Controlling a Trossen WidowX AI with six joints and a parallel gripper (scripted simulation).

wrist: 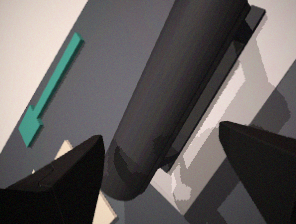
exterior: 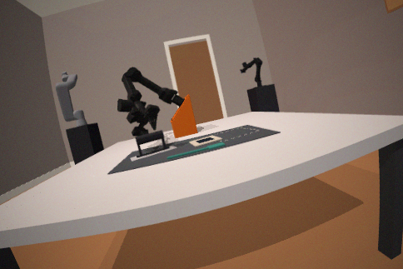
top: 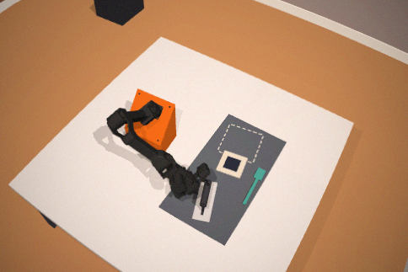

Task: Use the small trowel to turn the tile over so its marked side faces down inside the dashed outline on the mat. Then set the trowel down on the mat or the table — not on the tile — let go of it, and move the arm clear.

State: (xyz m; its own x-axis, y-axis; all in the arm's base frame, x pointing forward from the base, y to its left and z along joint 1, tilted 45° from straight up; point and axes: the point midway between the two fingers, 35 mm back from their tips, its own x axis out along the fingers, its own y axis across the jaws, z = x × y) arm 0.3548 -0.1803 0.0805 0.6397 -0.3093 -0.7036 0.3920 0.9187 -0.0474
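The grey mat lies 17 cm to the left of my gripper tip, 10 cm below it and 3 cm ahead of it. The rest, counted from my gripper tip: cream tile (22 cm to the left, 8 cm below, 3 cm ahead); then teal trowel (19 cm to the left, 17 cm ahead, 8 cm below).
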